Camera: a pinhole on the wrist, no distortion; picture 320 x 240 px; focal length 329.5 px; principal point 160.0 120.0 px. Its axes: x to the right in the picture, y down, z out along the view. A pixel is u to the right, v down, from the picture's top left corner.
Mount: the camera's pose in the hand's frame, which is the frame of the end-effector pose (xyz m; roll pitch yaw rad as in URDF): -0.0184 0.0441 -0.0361 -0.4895 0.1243 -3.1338
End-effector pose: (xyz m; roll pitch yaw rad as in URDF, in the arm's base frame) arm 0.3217 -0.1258 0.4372 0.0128 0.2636 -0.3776
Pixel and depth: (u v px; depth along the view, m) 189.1 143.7 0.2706
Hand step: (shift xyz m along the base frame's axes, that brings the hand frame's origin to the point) -0.0549 -0.0891 0.1992
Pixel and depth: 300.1 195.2 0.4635
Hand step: -0.2595 -0.1906 0.3492
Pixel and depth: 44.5 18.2 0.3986
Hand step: 0.1423 -0.0983 0.3557
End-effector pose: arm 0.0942 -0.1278 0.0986 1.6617 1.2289 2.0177
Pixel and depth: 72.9 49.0 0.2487
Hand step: 0.2066 0.0587 -0.0310
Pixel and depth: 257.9 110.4 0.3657
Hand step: 0.3204 -0.0586 0.1077
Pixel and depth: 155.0 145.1 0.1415
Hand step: 0.0925 -0.0083 0.0155
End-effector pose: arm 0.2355 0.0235 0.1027 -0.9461 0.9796 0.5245
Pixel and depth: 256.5 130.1 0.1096
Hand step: -0.0196 0.0323 0.0737
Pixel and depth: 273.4 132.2 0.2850
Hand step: 0.0205 0.1282 0.2299
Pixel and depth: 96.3 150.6 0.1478
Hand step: 0.0317 0.0779 0.0504
